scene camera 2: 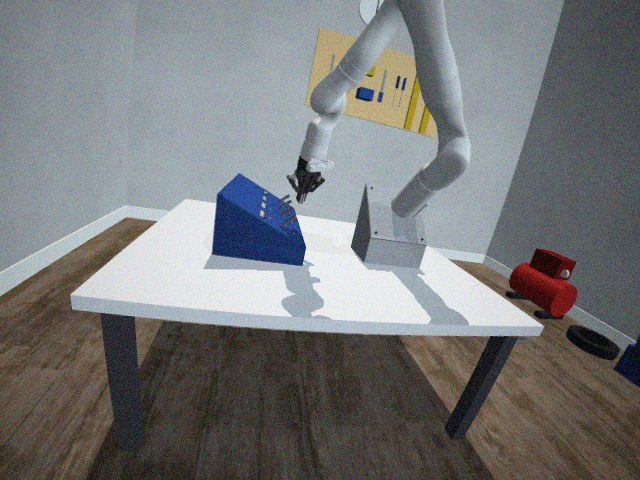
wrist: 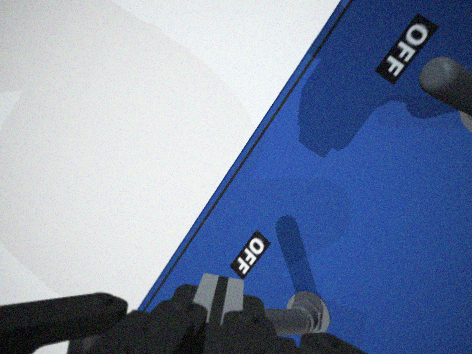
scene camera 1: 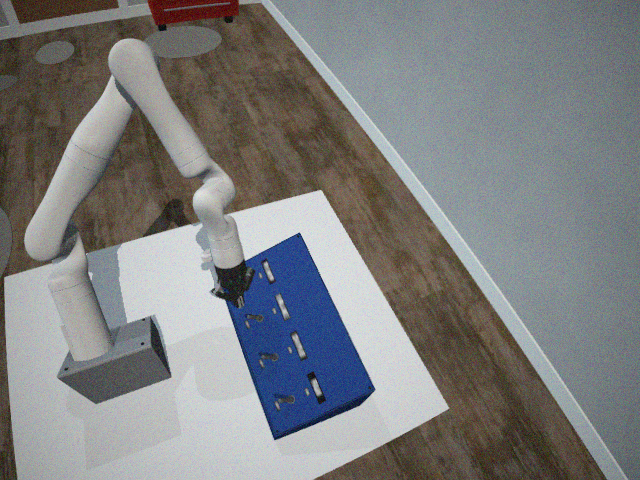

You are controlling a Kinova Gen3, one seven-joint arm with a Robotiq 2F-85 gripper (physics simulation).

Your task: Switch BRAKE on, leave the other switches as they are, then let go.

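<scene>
The blue switch box (scene camera 1: 330,356) (scene camera 2: 242,237) (wrist: 370,210) stands on the table. The BRAKE lever (scene camera 2: 288,222) (wrist: 290,321) is at the box's far end in scene camera 1, hidden behind the gripper there. In the wrist view it tilts toward its OFF label (wrist: 250,254), its tip hidden behind the fingers. My gripper (scene camera 1: 239,303) (scene camera 2: 301,200) (wrist: 218,305) is shut and empty, with its fingertips over the lever's OFF side. Contact is unclear. The BRAKE name label is out of the wrist view. The neighbouring PUMP lever (scene camera 1: 254,317) (wrist: 442,76) leans toward its OFF label (wrist: 407,48).
Two more levers (scene camera 1: 268,356) (scene camera 1: 284,399) stand in the same row. Rocker switches (scene camera 1: 282,306) (scene camera 1: 298,345) line the higher part of the panel. The arm's grey base box (scene camera 1: 118,379) (scene camera 2: 395,252) stands beside the switch box on the white table (scene camera 1: 144,449) (scene camera 2: 170,294).
</scene>
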